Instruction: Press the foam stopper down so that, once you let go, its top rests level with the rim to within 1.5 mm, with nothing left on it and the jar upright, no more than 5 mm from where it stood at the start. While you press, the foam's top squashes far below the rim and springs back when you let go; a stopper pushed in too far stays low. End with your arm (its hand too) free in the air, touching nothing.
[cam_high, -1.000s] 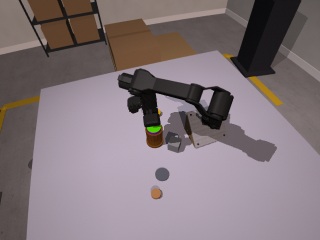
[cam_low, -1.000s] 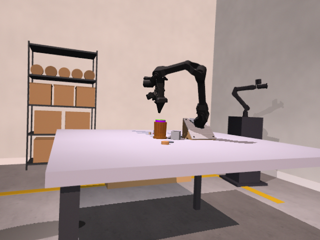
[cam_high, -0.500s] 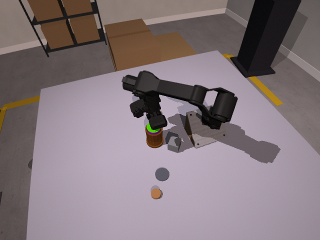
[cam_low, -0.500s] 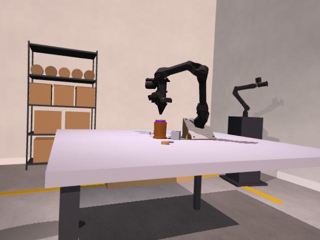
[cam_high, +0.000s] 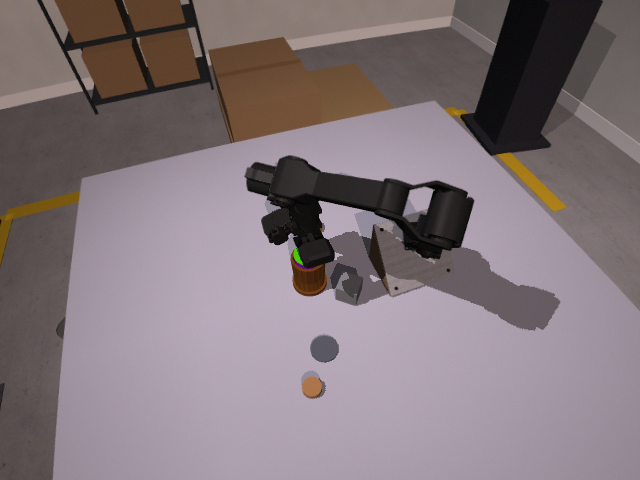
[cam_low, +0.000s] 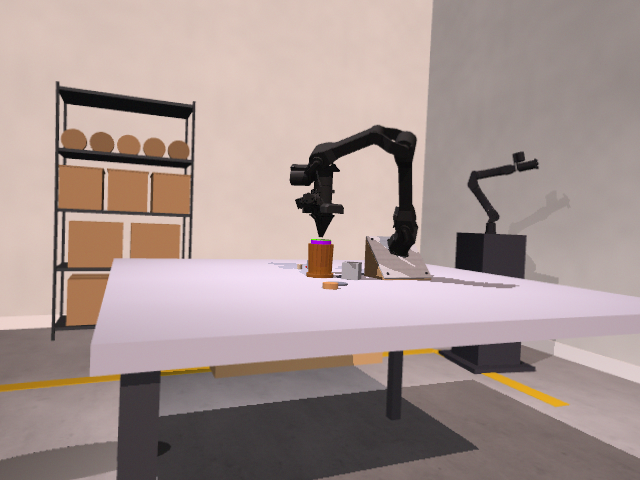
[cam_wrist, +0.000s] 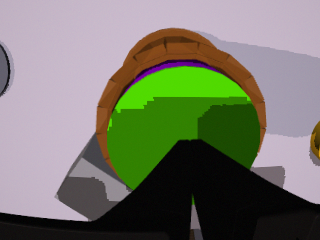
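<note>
The bright green foam stopper lies 50 mm below my hand. Round my hand: orange disc 260 mm to the left, 150 mm below, 40 mm ahead; grey cube 130 mm below, 90 mm behind, 50 mm to the left; dark grey disc 180 mm to the left, 150 mm below.
</note>
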